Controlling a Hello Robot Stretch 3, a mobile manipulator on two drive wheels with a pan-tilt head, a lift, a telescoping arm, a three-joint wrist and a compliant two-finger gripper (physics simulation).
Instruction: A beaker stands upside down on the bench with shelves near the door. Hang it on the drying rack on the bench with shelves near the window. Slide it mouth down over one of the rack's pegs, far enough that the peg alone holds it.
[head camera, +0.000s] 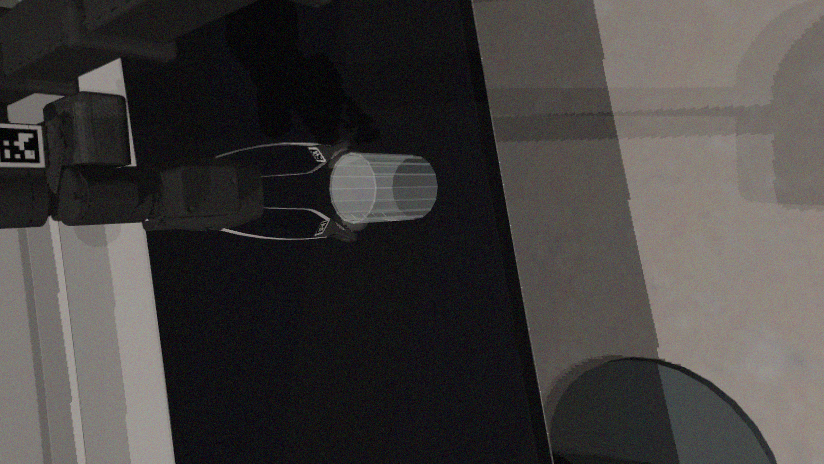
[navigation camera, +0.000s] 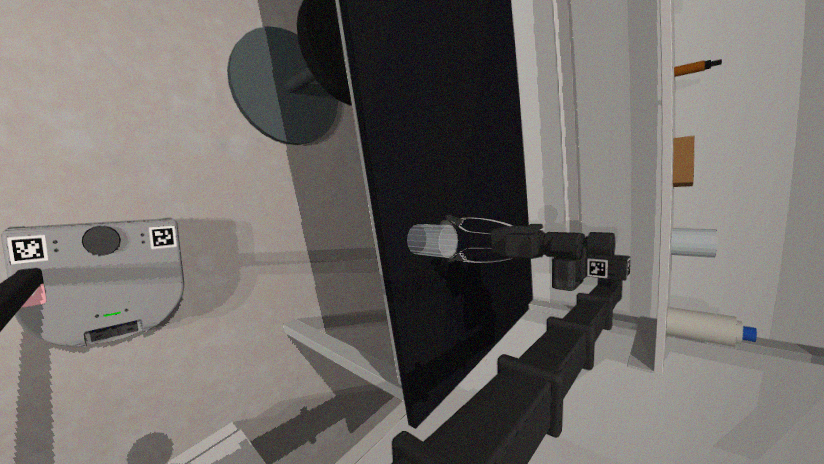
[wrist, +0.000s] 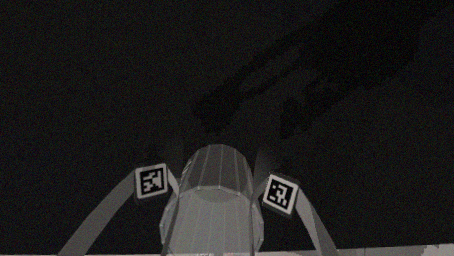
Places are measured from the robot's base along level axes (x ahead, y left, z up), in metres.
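Pixels of known places: gripper, fingertip midpoint: (head camera: 361, 190) (navigation camera: 441, 238) (wrist: 219, 155); robot's base at its link origin: (navigation camera: 101, 239).
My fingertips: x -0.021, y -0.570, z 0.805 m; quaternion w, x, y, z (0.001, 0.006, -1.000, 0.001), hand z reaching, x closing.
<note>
Ahead of a thing's pixels: the offset from my fingertips to its top centre. "pt": to the spot under its first point. Level surfaces: height alone.
The clear beaker {dy +0.039, dx +0.000, dz +0.047 m} (head camera: 403, 187) (navigation camera: 426, 239) (wrist: 215, 220) stands upside down on the black bench top {dz -0.043 m} (head camera: 322, 345) (navigation camera: 444, 115), closer to the edge facing the floor. My gripper (head camera: 345, 190) (navigation camera: 453, 239) (wrist: 219, 155) reaches in from the shelf side, with one finger on each side of the beaker. Both fingertips press against the beaker's walls, so the gripper is shut on it. The fingertips are partly hidden beside and behind the glass. The drying rack does not show in these views.
A shelf edge (navigation camera: 666, 172) runs behind my wrist, with an orange tool {pt dy -0.452, dx +0.394, dz +0.447 m} (navigation camera: 690, 68), a brown block {pt dy -0.394, dx +0.162, dz +0.434 m} (navigation camera: 683, 161), a pale cylinder {pt dy -0.430, dx -0.037, dz +0.462 m} (navigation camera: 694, 242) and a cream bottle {pt dy -0.442, dx -0.252, dz +0.491 m} (navigation camera: 703, 326) beyond it. A round stool (head camera: 645, 409) (navigation camera: 271, 86) stands by the bench. My arm (navigation camera: 513, 380) crosses the bench's end.
</note>
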